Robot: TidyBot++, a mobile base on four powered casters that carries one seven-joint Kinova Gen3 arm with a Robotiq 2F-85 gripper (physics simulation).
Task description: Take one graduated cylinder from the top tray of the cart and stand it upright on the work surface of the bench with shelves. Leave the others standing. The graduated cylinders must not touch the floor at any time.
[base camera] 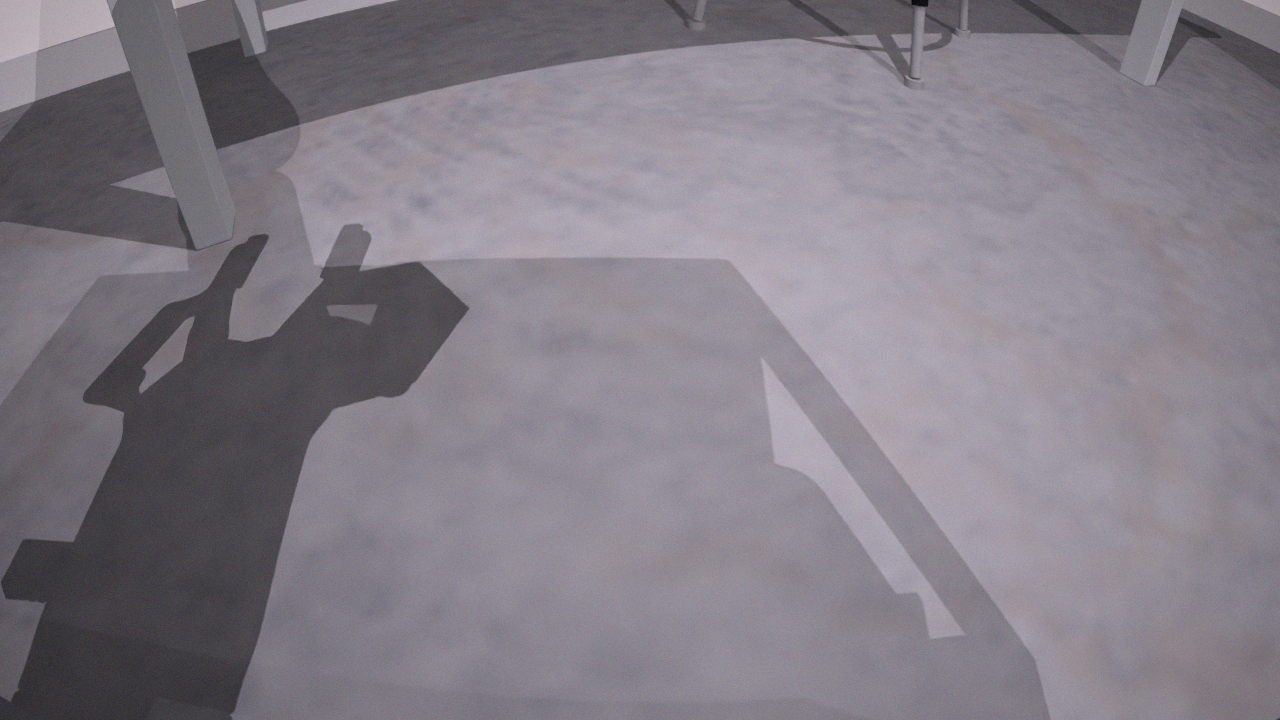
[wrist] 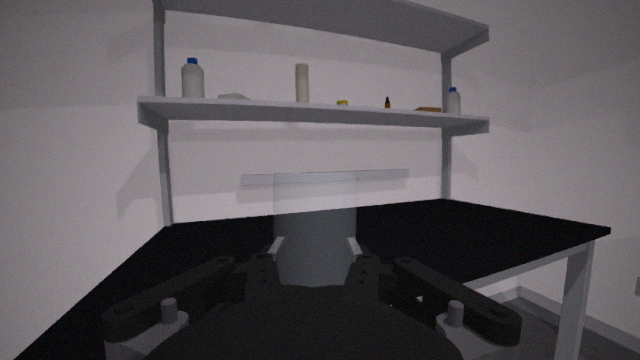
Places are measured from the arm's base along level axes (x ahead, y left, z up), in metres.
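Pixels of known places: gripper, fingertip midpoint: [wrist: 315,250].
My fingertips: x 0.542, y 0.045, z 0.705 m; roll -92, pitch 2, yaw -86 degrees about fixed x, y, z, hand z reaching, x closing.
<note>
Ahead of a thing's pixels: the offset from my fingertips to its top centre. "*": to the spot under its first point. Level surfaces: height alone.
My gripper [wrist: 315,250] is shut on a clear, see-through graduated cylinder {dx -0.049, dy +0.000, dz +0.059 m} [wrist: 315,225] in the wrist view. The cylinder looks upright; its upper part rises above the fingers and its lower end is hidden behind the gripper. Behind it and to both sides is the black work surface {dz -0.187 m} [wrist: 450,235] of the bench with shelves. How high the cylinder's base is over the surface cannot be told. The arm and gripper show as a shadow on the floor in the base view. The cart and the other cylinders do not show.
A lower shelf [wrist: 310,112] with bottles and small items spans the bench's back, with another shelf [wrist: 350,20] above. A pale rail [wrist: 385,174] runs along the wall. Bench legs [base camera: 170,116] [wrist: 575,300] stand at left in the base view and right in the wrist view. Stool legs {* dx +0.464, dy -0.395, dz -1.040 m} [base camera: 917,44] stand farther back.
</note>
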